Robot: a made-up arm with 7 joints. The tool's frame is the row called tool.
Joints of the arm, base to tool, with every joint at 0 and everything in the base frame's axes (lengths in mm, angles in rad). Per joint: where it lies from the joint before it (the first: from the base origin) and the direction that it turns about. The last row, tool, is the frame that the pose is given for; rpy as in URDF.
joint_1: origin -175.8 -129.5 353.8 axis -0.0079 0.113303 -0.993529
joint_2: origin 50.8 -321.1 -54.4 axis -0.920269 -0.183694 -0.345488
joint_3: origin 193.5 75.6 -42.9 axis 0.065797 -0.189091 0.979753
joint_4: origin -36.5 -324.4 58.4 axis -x
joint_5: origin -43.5 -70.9 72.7 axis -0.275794 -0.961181 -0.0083
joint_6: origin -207 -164.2 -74.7 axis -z
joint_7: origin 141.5 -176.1 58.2 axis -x
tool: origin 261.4 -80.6 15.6 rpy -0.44 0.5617 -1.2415
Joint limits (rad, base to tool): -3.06..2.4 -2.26..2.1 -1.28..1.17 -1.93..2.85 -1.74..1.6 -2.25..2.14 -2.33..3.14
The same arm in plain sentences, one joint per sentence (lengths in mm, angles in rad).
The arm has seven revolute joints in a row. What follows holds with every joint at zero, and every direction is one of the base frame's.
The first joint is mounted 175.8 mm along -x and 129.5 mm along -y and 353.8 mm along +z from the base frame's origin and turns about the direction (-0.0079, 0.113303, -0.993529), from -3.0600 to 2.4000 rad.
The second joint is mounted 50.8 mm along +x and 321.1 mm along -y and 54.4 mm along -z from the first joint and turns about the direction (-0.920269, -0.183694, -0.345488), from -2.2600 to 2.1000 rad.
The third joint is mounted 193.5 mm along +x and 75.6 mm along +y and 42.9 mm along -z from the second joint and turns about the direction (0.065797, -0.189091, 0.979753), from -1.2800 to 1.1700 rad.
The fourth joint is mounted 36.5 mm along -x and 324.4 mm along -y and 58.4 mm along +z from the third joint and turns about -x, from -1.9300 to 2.8500 rad.
The fifth joint is mounted 43.5 mm along -x and 70.9 mm along -y and 72.7 mm along +z from the fourth joint and turns about the direction (-0.275794, -0.961181, -0.0083), from -1.7400 to 1.6000 rad.
The sixth joint is mounted 207.0 mm along -x and 164.2 mm along -y and 74.7 mm along -z from the fifth joint and turns about -z, from -2.2500 to 2.1400 rad.
The seventh joint is mounted 141.5 mm along +x and 176.1 mm along -y and 58.2 mm along +z from the sixth joint and turns about -x, from -2.3300 to 3.1400 rad.
The tool frame, which is the frame that the pose is given for, is mounted 261.4 mm along +x and 80.6 mm along -y and 15.6 mm along +z from the seventh joint; its axes are the base frame's turned by roll -0.4400, pitch 0.5617 and yaw -1.2415 rad (as in URDF: about the fixed x, then y, then z).

